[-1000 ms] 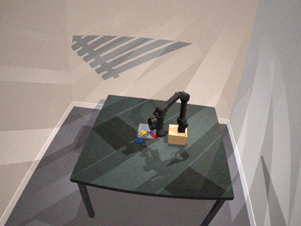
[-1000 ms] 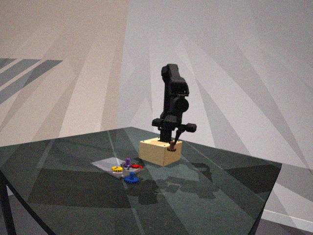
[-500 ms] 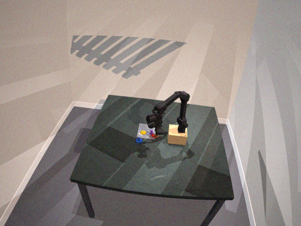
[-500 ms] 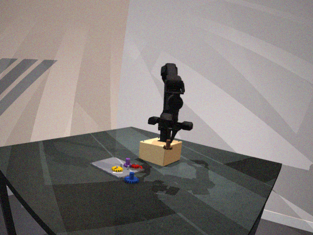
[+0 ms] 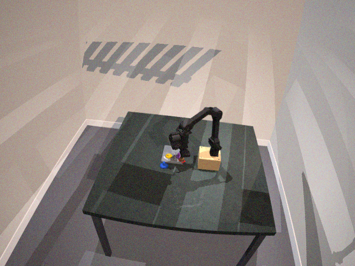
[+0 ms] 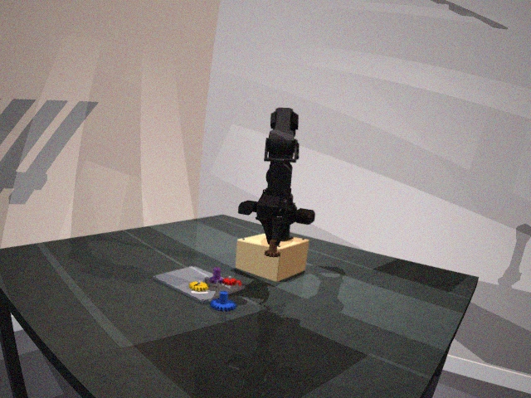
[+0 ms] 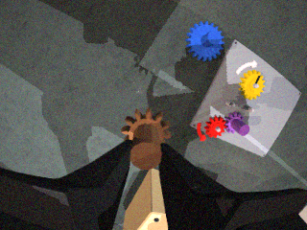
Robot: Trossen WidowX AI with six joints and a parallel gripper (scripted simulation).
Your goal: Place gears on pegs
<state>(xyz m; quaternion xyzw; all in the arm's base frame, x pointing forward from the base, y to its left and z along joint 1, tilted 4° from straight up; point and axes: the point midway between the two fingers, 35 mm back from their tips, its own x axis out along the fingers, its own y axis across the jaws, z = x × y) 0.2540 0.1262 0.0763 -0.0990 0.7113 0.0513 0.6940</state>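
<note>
The purple gear lies 2 cm ahead of my gripper tip, 16 cm to the right of it and 13 cm below it. From my gripper tip the other things lie so: blue gear: 12 cm ahead, 6 cm to the right, 14 cm below; red gear: 13 cm to the right, 14 cm below; brown gear: 1 cm below.
</note>
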